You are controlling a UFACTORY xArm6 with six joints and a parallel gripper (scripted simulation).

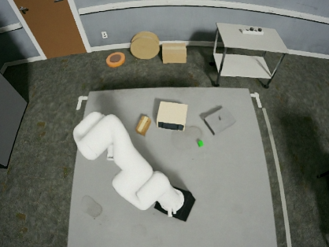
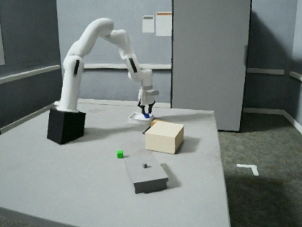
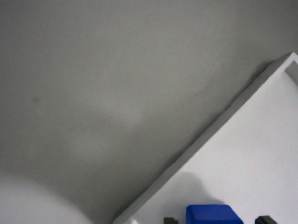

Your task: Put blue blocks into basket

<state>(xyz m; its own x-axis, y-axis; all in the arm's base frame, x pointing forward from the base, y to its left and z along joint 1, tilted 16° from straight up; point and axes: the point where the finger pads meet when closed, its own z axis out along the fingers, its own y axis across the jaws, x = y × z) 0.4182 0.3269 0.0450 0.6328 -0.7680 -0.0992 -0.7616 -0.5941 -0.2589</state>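
My gripper is now 90 mm short of the lid, 710 mm to the left of it and 10 mm above it. The rest, counted from my hand: brown box (110 mm ahead, 200 mm to the right, 20 mm below); then dark-rimmed drawer (130 mm ahead, 390 mm to the right, 10 mm below); then white basket (30 mm behind, 30 mm to the right, 40 mm below).
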